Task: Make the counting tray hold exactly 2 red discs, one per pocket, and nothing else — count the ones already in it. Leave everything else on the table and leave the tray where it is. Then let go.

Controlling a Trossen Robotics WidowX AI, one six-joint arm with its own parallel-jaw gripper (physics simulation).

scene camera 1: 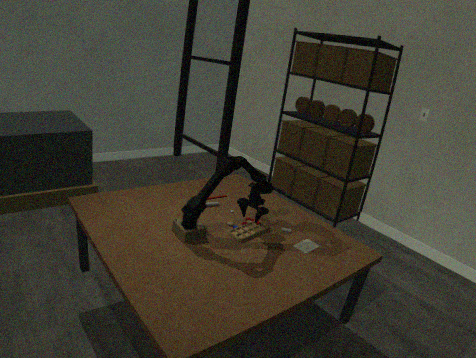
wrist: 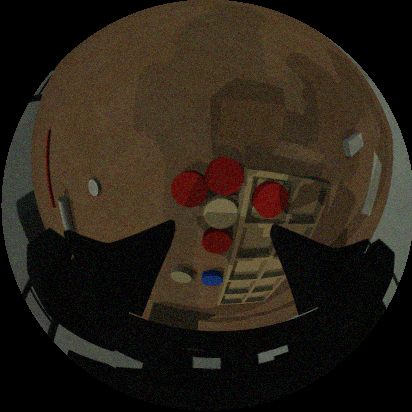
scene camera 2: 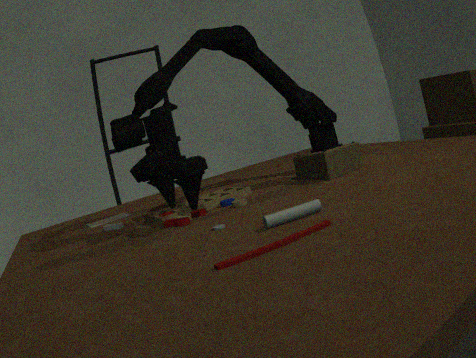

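Observation:
The tan counting tray [scene camera 1: 247, 233] [wrist: 244, 205] lies on the table with two rows of pockets. One red disc [wrist: 270, 200] is in a corner pocket; the other pockets that show in the wrist view look empty, though a finger hides part of the tray. Outside the tray are a red disc [wrist: 190, 188], a second [wrist: 225, 176] [scene camera 2: 177, 222] and a third [wrist: 216, 241] [scene camera 2: 199, 212]. A beige disc [wrist: 220, 213] lies among them. My gripper [scene camera 1: 251, 219] [scene camera 2: 183, 207] [wrist: 224, 227] is open, pointing down above this group, with nothing held.
Beside the tray lie a blue disc [wrist: 212, 278] [scene camera 2: 227, 202] and another beige disc [wrist: 181, 273]. A small white disc [wrist: 94, 187] [scene camera 2: 219, 227], a white cylinder [scene camera 2: 292, 214], a red rod [scene camera 2: 272, 245], a white block [wrist: 353, 144] and a pale flat square [scene camera 1: 306, 245] lie farther out.

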